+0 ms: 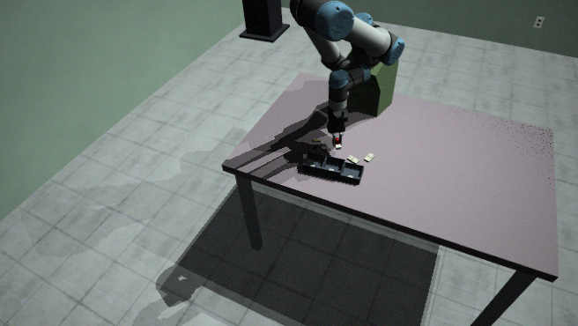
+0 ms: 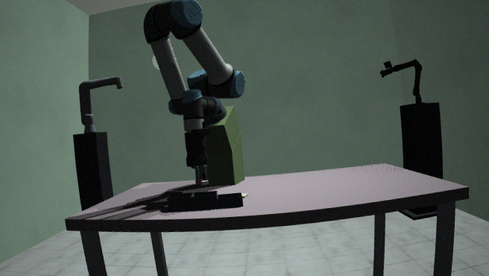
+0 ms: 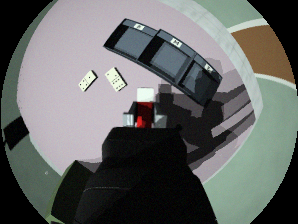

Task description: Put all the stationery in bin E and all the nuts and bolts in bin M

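Right now my hand is 4 cm past the small grey object, 7 cm to the left of it and 8 cm above it. From my hand the other things lie so: red item (1 cm ahead, 1 cm below); yellow thing (6 cm behind, 12 cm to the right, 8 cm below).
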